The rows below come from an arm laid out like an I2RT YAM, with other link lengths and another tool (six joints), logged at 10 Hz.
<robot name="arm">
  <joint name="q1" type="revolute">
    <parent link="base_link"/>
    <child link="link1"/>
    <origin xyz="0 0 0.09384" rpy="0 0 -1.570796"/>
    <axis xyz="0 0 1"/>
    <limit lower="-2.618" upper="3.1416"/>
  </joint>
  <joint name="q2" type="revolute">
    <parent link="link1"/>
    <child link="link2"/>
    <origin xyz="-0.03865 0.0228 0.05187" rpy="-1.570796 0 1.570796"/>
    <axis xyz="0 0 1"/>
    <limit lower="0" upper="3.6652"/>
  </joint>
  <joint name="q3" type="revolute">
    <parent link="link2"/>
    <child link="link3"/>
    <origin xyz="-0.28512 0 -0.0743" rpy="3.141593 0 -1.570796"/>
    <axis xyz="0 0 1"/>
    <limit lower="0" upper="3.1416"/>
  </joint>
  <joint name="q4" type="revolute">
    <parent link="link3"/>
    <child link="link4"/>
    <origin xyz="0.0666 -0.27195 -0.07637" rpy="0 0 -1.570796"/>
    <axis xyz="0 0 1"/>
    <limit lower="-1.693" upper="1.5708"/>
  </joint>
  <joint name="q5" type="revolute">
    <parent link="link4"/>
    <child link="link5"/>
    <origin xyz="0.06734 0.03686 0.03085" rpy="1.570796 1.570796 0"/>
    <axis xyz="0 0 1"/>
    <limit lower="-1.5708" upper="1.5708"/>
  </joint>
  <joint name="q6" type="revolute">
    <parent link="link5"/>
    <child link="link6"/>
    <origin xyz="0 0.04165 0.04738" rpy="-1.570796 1.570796 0"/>
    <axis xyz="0 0 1"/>
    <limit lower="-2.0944" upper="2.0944"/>
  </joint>
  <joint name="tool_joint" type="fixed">
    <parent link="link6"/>
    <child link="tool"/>
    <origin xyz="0.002 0.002 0.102" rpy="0.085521 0 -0.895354"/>
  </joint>
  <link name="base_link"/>
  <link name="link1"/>
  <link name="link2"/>
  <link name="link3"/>
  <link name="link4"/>
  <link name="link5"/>
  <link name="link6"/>
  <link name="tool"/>
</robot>
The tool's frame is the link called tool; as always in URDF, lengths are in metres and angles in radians.
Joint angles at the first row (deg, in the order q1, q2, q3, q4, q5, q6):
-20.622, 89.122, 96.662, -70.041, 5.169, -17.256
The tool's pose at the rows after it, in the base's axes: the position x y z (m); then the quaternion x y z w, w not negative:
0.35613, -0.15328, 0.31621, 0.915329, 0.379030, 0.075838, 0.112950
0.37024, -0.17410, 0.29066, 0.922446, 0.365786, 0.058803, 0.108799
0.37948, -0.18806, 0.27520, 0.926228, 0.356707, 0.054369, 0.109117
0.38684, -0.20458, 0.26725, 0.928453, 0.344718, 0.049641, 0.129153
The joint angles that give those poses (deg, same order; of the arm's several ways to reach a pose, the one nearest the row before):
-22.808, 97.033, 101.601, -74.630, 4.710, -17.191
-24.425, 101.383, 101.580, -71.920, 5.584, -17.213
-25.540, 103.984, 101.579, -69.603, 5.847, -17.234
-26.457, 105.623, 101.579, -66.587, 7.748, -17.212

